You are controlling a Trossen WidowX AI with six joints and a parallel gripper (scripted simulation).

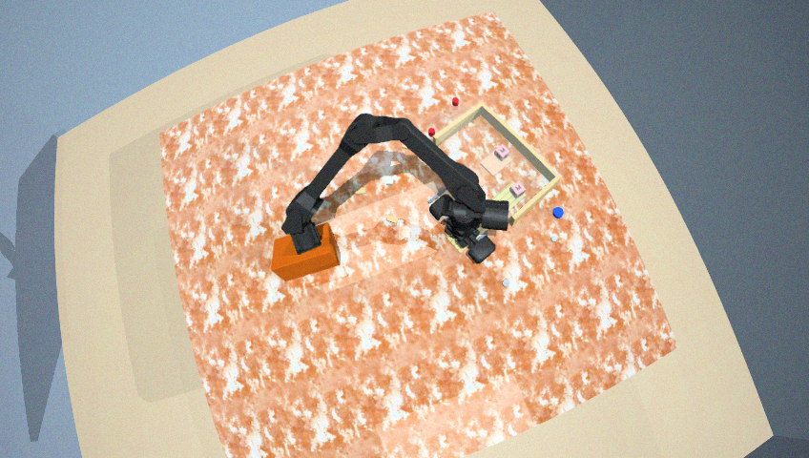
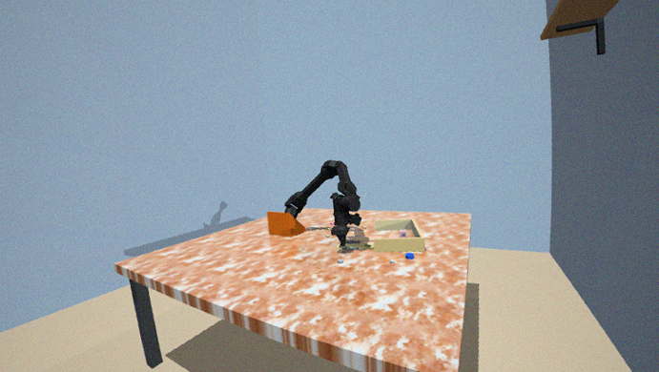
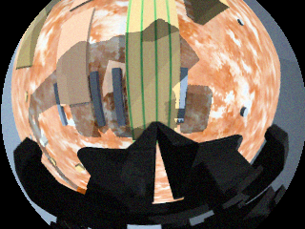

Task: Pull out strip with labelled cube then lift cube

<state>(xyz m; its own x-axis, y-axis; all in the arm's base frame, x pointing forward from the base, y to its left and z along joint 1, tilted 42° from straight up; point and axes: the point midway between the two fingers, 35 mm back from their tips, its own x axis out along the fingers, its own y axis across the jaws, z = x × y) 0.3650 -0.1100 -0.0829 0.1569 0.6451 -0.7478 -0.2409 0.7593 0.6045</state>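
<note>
Now: the striped strip 90 mm ahead of my gripper tip and 30 mm to the left of it. The rest, counted from my gripper tip: pink block: 210 mm behind, 350 mm to the left; blue disc: 280 mm ahead, 60 mm to the right.
</note>
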